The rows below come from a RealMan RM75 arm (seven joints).
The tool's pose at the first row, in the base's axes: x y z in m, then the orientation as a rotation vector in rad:
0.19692 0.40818 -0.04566 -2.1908 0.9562 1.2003
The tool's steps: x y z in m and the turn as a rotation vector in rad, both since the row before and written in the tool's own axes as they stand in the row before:
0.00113 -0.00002 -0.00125 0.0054 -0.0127 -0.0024
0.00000 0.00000 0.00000 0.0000 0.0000 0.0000
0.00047 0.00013 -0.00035 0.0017 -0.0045 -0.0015
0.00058 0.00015 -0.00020 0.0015 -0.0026 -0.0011
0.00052 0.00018 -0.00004 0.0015 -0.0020 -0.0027
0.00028 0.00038 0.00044 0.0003 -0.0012 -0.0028
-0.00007 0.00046 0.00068 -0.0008 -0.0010 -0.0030
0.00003 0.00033 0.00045 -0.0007 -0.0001 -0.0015
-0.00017 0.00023 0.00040 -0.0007 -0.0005 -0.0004
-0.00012 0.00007 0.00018 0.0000 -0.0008 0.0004
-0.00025 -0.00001 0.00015 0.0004 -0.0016 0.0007
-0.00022 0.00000 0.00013 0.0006 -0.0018 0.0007
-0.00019 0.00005 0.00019 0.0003 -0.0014 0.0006
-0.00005 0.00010 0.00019 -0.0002 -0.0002 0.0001
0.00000 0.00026 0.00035 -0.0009 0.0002 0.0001
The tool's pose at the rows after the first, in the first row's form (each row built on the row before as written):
0.19803 0.40695 -0.04599 -2.1770 0.9503 1.2078
0.19803 0.40695 -0.04599 -2.1770 0.9503 1.2078
0.19829 0.40647 -0.04623 -2.1724 0.9474 1.2103
0.19850 0.40604 -0.04664 -2.1694 0.9456 1.2112
0.19858 0.40572 -0.04708 -2.1672 0.9422 1.2108
0.19816 0.40568 -0.04757 -2.1666 0.9385 1.2104
0.19742 0.40587 -0.04788 -2.1671 0.9342 1.2105
0.19694 0.40596 -0.04815 -2.1679 0.9321 1.2104
0.19649 0.40614 -0.04822 -2.1681 0.9311 1.2112
0.19630 0.40626 -0.04821 -2.1674 0.9312 1.2122
0.19613 0.40645 -0.04807 -2.1657 0.9315 1.2138
0.19598 0.40661 -0.04794 -2.1636 0.9318 1.2155
0.19577 0.40677 -0.04787 -2.1621 0.9321 1.2169
0.19557 0.40685 -0.04793 -2.1621 0.9321 1.2173
0.19518 0.40692 -0.04812 -2.1629 0.9319 1.2178

